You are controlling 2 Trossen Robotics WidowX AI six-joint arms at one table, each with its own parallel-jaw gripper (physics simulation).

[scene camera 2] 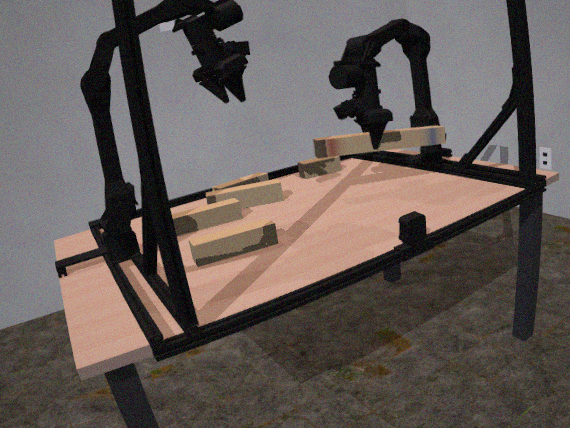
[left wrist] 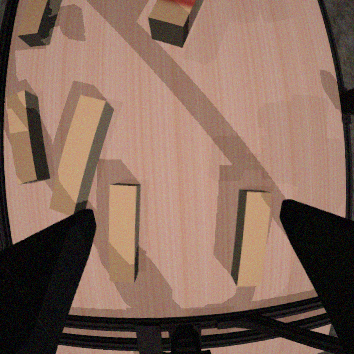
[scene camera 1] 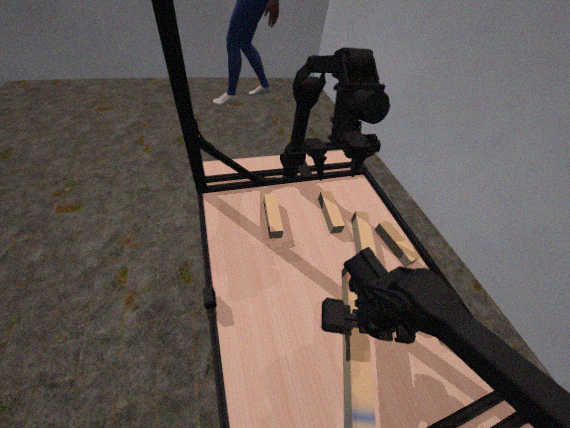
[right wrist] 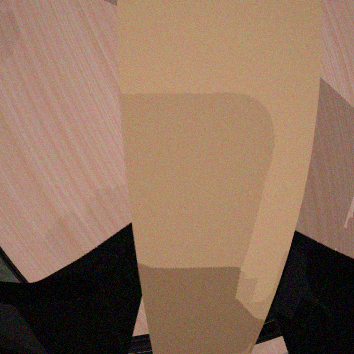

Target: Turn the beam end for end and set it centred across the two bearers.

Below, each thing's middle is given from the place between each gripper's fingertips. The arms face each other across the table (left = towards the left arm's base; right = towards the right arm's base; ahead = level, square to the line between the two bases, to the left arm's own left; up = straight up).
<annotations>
I see my right gripper 10 mm past the pale beam (scene camera 1: 358, 394), 20 mm to the left of it and 10 mm below it.
The pale beam is 6 cm behind my left hand, 35 cm to the right of it and 15 cm below it.
</annotations>
